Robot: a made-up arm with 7 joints.
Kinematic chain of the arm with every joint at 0, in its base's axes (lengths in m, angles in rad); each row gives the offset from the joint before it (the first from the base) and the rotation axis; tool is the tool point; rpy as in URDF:
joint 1: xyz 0 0 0.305 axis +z
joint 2: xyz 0 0 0 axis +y
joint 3: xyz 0 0 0.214 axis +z
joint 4: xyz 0.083 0 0 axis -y
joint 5: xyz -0.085 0 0.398 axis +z
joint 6: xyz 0 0 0 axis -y
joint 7: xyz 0.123 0 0 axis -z
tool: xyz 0 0 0 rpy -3.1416 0 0
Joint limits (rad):
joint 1: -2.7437..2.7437
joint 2: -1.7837..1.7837
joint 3: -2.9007..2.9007
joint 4: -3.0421..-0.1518
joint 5: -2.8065..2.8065
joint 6: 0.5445..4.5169
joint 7: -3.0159..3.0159
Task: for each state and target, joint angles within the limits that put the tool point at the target. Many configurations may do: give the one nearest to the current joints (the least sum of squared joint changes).
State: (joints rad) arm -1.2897 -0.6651 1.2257 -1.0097 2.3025 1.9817 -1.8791
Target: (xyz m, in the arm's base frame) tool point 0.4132 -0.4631 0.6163
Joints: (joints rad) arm -1.5471 0.2151 0.8506 -1.3032 2.2844 1.9222 -1.8791
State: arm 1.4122 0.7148 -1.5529 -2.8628 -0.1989 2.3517 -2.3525
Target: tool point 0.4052 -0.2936 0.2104
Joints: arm 1.0214 0.7535 -1.5261 -2.5242 -0.1842 2.2488 -2.3525
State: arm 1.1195 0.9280 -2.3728 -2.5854 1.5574 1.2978 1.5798
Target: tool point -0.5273 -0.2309 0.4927
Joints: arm 0.1526 0.1595 -2.9007 -1.9561 1.5698 1.5248 1.5798
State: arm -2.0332 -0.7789 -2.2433 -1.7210 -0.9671 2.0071 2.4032
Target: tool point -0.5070 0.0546 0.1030
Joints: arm -1.4991 -1.0141 -2.0555 -2.2661 -1.0138 1.9602 2.4032
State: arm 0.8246 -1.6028 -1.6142 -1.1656 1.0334 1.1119 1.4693
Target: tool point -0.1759 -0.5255 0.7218
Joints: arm 0.4392 -1.3465 -1.0289 -1.1316 1.0609 0.8789 1.4693
